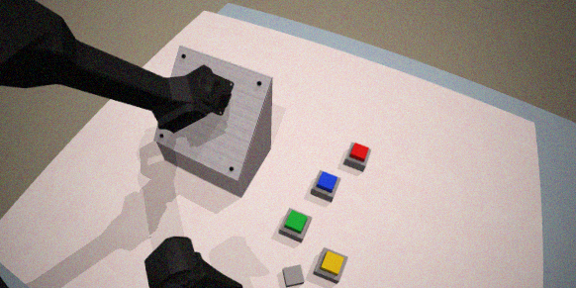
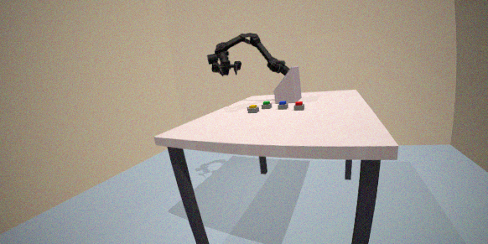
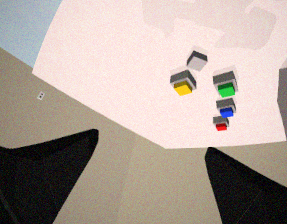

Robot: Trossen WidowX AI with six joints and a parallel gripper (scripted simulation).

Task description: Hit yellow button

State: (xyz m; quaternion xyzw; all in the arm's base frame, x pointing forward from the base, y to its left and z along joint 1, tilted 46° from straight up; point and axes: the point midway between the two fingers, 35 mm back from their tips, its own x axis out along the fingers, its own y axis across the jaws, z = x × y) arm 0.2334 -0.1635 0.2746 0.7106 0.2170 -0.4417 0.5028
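Right now the yellow button is 6 cm ahead of my gripper tip, 16 cm to the left of it and 18 cm below it. Round my gripper tip: blue button: 1 cm behind, 31 cm to the left, 18 cm below; small grey block: 1 cm ahead, 11 cm to the left, 21 cm below; green button: 3 cm behind, 20 cm to the left, 18 cm below.
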